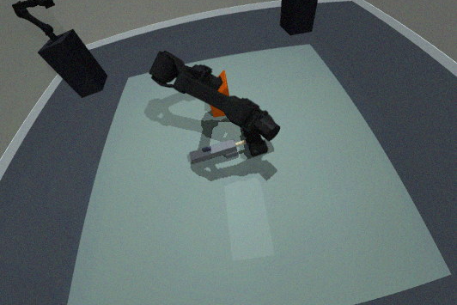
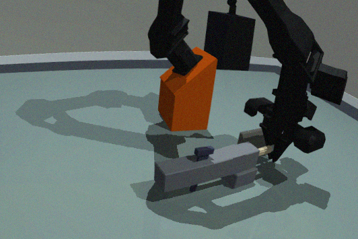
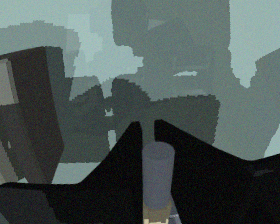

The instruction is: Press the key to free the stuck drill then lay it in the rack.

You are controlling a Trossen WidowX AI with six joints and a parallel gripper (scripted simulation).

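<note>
The drill lies 5 cm to the right of my gripper tip and 3 cm above it. Also, from my gripper tip: dark blue key 18 cm to the right, 3 cm above; then grey-brown rack 8 cm behind, 1 cm to the left; then grey block 15 cm to the right, 2 cm above.
</note>
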